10 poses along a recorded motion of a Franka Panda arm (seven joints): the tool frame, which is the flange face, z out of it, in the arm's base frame.
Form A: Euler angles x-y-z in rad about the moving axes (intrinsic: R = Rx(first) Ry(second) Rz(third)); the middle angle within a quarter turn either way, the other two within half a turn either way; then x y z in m.
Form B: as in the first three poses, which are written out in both.
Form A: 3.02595 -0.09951 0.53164 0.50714 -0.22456 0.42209
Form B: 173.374 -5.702 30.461 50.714 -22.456 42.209
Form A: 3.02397 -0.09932 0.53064 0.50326 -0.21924 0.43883
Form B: 173.261 -5.691 30.403 50.326 -21.924 43.883
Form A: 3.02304 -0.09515 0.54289 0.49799 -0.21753 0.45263
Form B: 173.207 -5.452 31.105 49.799 -21.753 45.263
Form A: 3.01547 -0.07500 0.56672 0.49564 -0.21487 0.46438
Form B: 172.774 -4.297 32.471 49.564 -21.487 46.438
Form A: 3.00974 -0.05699 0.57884 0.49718 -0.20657 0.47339
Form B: 172.445 -3.265 33.165 49.718 -20.657 47.339
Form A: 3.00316 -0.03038 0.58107 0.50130 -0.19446 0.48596
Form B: 172.068 -1.741 33.293 50.130 -19.446 48.596
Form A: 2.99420 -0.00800 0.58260 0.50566 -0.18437 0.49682
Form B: 171.555 -0.458 33.381 50.566 -18.437 49.682
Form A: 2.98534 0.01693 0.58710 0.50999 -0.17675 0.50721
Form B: 171.047 0.970 33.638 50.999 -17.675 50.721
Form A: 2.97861 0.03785 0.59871 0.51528 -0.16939 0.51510
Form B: 170.662 2.169 34.304 51.528 -16.939 51.510
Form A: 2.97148 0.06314 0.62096 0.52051 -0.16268 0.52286
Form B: 170.253 3.618 35.578 52.051 -16.268 52.286
